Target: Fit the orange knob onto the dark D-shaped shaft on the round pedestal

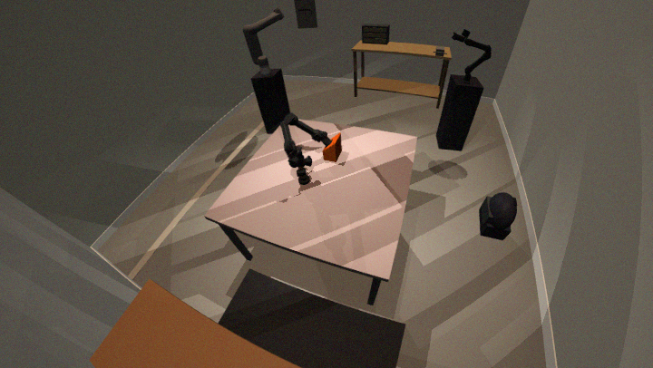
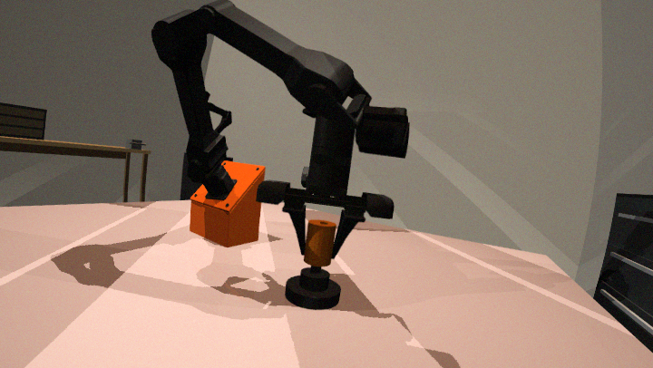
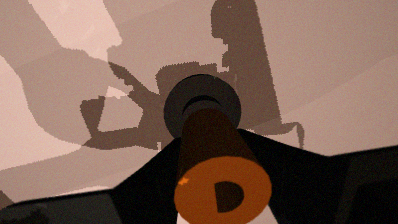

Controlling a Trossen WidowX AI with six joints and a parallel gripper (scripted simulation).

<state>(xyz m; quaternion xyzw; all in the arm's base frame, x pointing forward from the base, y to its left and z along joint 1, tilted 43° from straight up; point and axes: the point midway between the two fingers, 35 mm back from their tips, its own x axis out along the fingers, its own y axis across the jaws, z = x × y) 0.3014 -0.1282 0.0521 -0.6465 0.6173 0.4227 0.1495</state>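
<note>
Right now my gripper tip is 2 cm below the orange knob. Also, from my gripper tip: dark round pedestal: 4 cm below.
</note>
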